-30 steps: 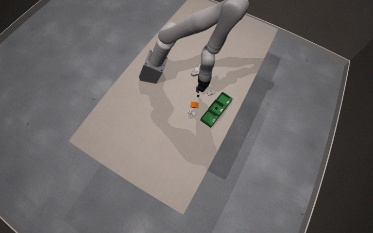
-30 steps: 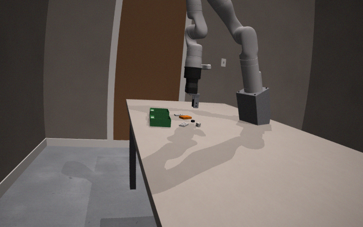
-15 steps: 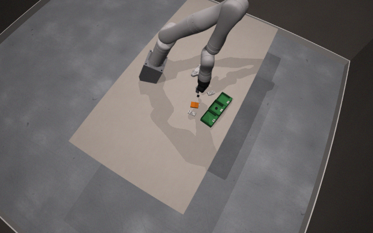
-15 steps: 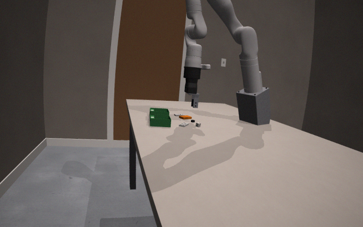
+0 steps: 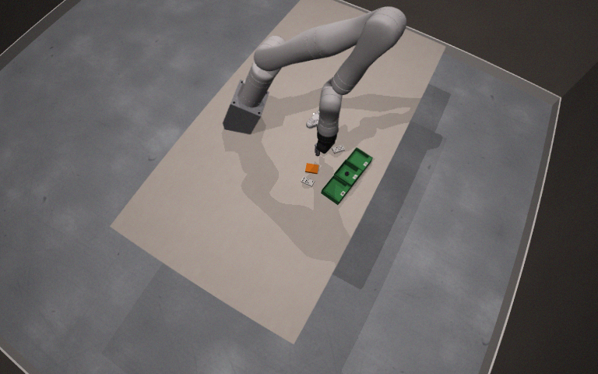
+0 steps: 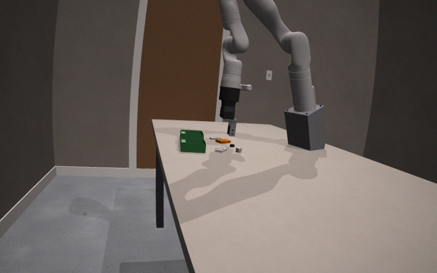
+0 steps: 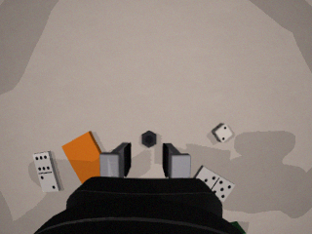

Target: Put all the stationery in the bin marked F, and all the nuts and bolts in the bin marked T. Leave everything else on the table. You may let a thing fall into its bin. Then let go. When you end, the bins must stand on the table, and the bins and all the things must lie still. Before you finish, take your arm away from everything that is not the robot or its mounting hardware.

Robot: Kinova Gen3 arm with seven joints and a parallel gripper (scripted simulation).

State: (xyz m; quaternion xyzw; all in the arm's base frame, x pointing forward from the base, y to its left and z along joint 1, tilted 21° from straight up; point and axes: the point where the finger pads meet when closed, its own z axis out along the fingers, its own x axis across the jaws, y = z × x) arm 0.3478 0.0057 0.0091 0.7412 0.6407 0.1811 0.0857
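Right now the green three-compartment bin is 150 mm ahead of my hand, 20 mm to the right of it and 40 mm below it. Round my hand: orange flat block: 10 mm ahead, 70 mm to the right, 60 mm below; then die: 10 mm behind, 80 mm to the left, 50 mm below.
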